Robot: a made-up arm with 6 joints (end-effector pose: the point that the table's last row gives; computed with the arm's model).
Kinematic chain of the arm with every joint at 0, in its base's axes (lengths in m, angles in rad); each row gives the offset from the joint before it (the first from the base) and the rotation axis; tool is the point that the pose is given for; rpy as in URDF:
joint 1: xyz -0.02 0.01 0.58 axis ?
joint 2: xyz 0.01 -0.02 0 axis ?
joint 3: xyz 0 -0.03 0.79 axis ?
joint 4: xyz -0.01 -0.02 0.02 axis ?
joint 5: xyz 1.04 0 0.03 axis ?
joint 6: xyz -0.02 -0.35 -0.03 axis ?
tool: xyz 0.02 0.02 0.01 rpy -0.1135 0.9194 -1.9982
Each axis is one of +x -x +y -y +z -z.
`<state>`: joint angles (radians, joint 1 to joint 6).
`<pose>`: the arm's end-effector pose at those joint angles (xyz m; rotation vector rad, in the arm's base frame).
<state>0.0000 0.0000 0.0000 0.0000 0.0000 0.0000</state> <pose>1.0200 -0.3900 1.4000 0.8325 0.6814 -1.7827</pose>
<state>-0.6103 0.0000 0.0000 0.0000 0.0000 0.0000</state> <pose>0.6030 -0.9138 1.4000 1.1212 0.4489 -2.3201</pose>
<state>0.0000 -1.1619 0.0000 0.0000 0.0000 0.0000</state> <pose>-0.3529 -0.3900 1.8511 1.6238 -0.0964 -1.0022</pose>
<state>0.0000 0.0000 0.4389 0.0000 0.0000 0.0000</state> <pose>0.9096 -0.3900 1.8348 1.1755 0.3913 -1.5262</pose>
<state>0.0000 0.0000 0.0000 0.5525 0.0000 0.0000</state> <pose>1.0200 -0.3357 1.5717 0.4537 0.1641 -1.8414</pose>
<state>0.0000 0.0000 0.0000 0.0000 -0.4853 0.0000</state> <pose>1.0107 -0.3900 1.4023 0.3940 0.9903 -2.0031</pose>
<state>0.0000 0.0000 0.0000 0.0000 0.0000 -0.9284</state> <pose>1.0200 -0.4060 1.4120 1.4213 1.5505 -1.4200</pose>
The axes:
joint 1: +z
joint 2: +y
joint 3: -y
joint 4: -x
joint 5: -y
joint 6: -x

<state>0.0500 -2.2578 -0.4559 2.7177 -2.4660 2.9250</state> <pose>-0.9732 0.2540 1.0290 -1.4953 1.3302 -2.1818</pose>
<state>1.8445 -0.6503 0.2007 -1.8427 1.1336 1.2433</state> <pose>-0.1554 0.4572 1.8136 0.8251 2.0450 -0.6910</pose>
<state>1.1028 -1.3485 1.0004 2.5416 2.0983 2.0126</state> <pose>-0.9818 -1.3381 1.4001 0.0309 1.6564 -0.2307</pose>
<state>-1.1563 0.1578 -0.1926 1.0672 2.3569 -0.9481</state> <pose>0.2843 -1.1931 1.3246 0.8496 0.1201 -0.6151</pose>
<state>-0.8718 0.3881 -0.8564 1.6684 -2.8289 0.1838</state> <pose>0.6091 -0.7160 0.4521 1.7652 -0.0736 0.1903</pose>
